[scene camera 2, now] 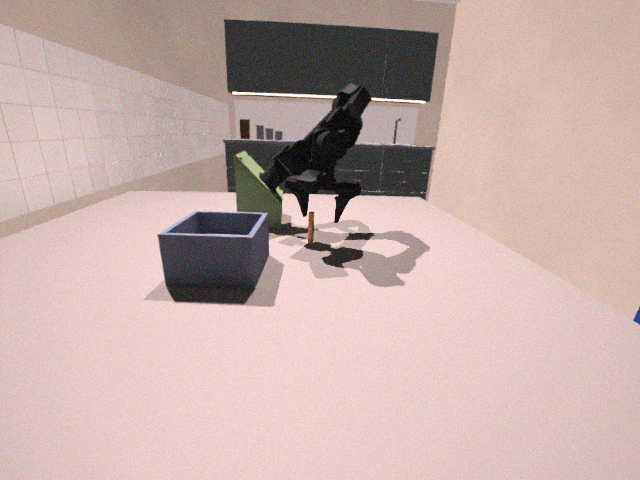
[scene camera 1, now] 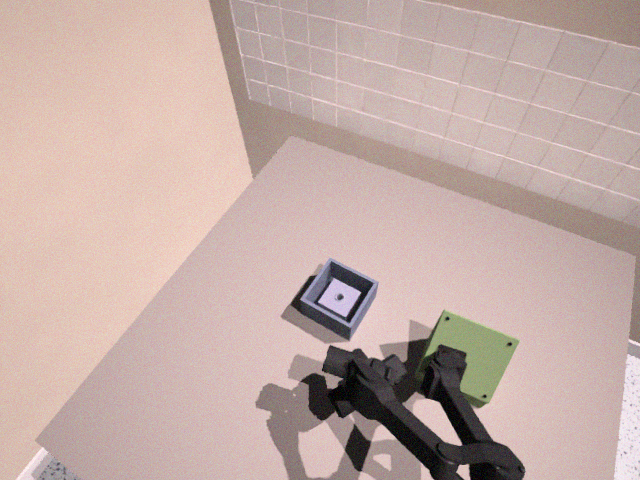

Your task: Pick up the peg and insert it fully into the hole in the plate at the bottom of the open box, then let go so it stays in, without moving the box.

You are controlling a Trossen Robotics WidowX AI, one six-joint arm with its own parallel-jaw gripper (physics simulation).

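Places are measured from the arm's base along level axes (x back, y right, z up), in centimetres.
Pixels of known places: gripper, fingertip midpoint: [scene camera 2: 320,219]; arm's base at its link origin: [scene camera 2: 267,183] [scene camera 1: 449,360].
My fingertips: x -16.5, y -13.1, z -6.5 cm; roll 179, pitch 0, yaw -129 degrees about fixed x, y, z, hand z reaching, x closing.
Observation:
For each thing: its top centre in the pictures, then the offset to it from my fingertips. Level surfaces: height alone.
- thin brown peg at its top centre: [scene camera 2: 311,212] dx -1.9, dy +2.5, dz +2.5 cm
- open blue-grey box at its top centre: [scene camera 2: 219,222] [scene camera 1: 339,290] dx -15.4, dy +22.3, dz +4.2 cm
- pale plate at its top centre: [scene camera 1: 339,296] dx -15.4, dy +22.3, dz +0.5 cm
- table at its surface level: dz -5.5 cm
A thin brown peg [scene camera 2: 310,228] stands upright on the table in scene camera 2; it does not show in scene camera 1, where the arm covers that area. My gripper [scene camera 2: 320,218] is open and empty, pointing down. In scene camera 2 its fingertips are about level with the peg's top, one on each side in the picture; depth between them and the peg is hard to tell. The open blue-grey box [scene camera 1: 326,318] [scene camera 2: 206,260] stands upright on the table. Inside it, the pale plate [scene camera 1: 349,305] shows its dark round hole [scene camera 1: 339,297] with no peg in it.
A green block [scene camera 1: 483,356] [scene camera 2: 250,193] with a sloped top and dark holes at its corners stands to the right of the box in scene camera 1. Part of the black arm hangs over it. A tiled wall [scene camera 1: 439,77] runs behind the table [scene camera 1: 232,310].

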